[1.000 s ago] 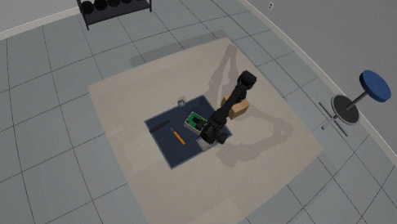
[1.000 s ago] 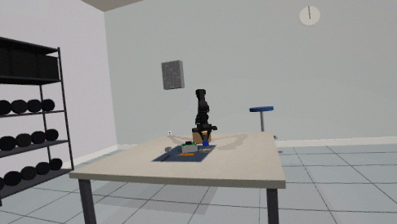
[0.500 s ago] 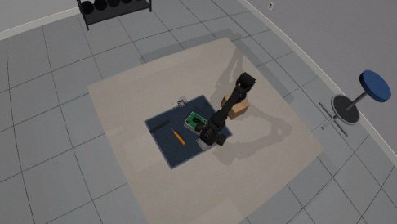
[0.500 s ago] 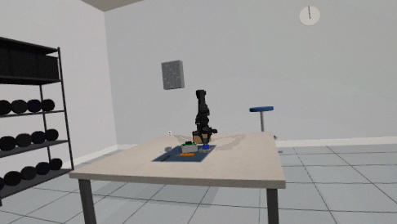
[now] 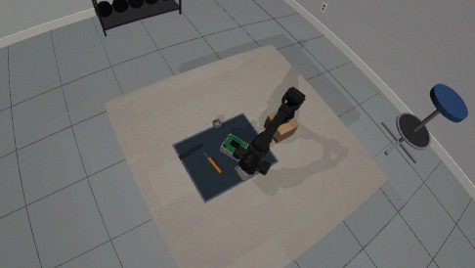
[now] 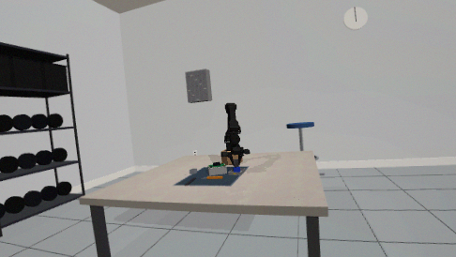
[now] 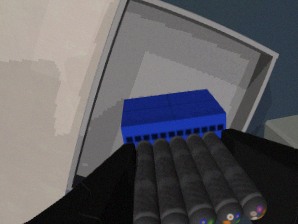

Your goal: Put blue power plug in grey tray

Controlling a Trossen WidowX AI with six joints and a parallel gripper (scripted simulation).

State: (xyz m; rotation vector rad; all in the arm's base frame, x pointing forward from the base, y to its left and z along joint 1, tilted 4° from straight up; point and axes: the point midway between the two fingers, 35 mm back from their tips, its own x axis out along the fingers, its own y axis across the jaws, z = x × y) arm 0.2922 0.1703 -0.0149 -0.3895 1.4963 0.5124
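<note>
The blue power plug is 10 mm below my gripper tip. Round my gripper tip: dark blue mat (140 mm to the right, 60 mm ahead, 50 mm below); dark spudger bar (230 mm ahead, 220 mm to the right, 50 mm below).
</note>
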